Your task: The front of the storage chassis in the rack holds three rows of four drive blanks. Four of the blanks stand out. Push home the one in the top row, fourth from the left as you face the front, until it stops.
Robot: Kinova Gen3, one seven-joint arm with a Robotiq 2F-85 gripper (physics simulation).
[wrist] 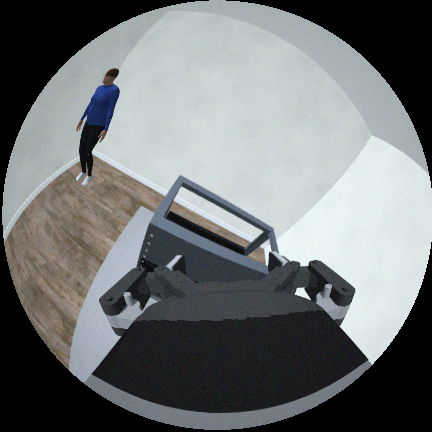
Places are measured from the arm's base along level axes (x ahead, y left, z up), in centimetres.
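Pixels of known places: gripper, between the fingertips: point(226, 263).
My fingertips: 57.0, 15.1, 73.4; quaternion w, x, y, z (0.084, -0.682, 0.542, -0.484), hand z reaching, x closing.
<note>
Behind a point stands the place of what it marks, as x, y, z.
The rack point(170, 226) {77.2, 17.2, 53.1} is a blue-grey housing with an open frame on top, seen from above in the middle of the wrist view, beyond my fingers. A small dark part of what may be its front shows at its lower left, beside the left finger. The storage chassis and its drive blanks cannot be made out; the gripper body and the rack's side cover that area. My gripper point(226, 263) {57.0, 15.1, 73.4} is open and empty, its two fingertips wide apart in front of the rack's near panel.
The rack stands on a pale grey table top point(117, 255) {92.7, 36.8, -9.8}. Wooden floor point(50, 260) lies to the left. A person point(102, 107) in a blue top and black trousers stands at the upper left, near the pale walls point(240, 90).
</note>
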